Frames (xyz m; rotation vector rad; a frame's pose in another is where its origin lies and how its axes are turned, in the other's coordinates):
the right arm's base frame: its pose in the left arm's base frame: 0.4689 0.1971 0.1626 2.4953 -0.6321 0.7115
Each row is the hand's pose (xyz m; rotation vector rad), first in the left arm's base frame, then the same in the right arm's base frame.
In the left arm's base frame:
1: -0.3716 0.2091 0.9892 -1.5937 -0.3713 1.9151
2: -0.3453 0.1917 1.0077 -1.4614 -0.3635 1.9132
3: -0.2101 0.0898 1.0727 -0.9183 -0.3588 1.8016
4: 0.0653 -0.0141 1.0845 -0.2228 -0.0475 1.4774
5: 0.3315 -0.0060 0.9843 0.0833 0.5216 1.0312
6: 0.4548 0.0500 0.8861 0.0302 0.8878 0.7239
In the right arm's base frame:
1: -0.1643 0.6956 -0.9376 0.7833 -2.3108 -0.9652
2: -0.1285 0.7007 -0.9326 0.8698 -2.4016 -0.9443
3: 0.0421 0.7276 -0.8773 -1.3348 2.7151 0.8313
4: 0.2891 0.6643 -0.7297 -1.4668 2.1702 0.0262
5: 0.4310 0.4839 -0.5616 -1.5263 1.8115 -0.8919
6: 0.4513 0.3436 -0.4728 -1.5994 1.6730 -1.4602

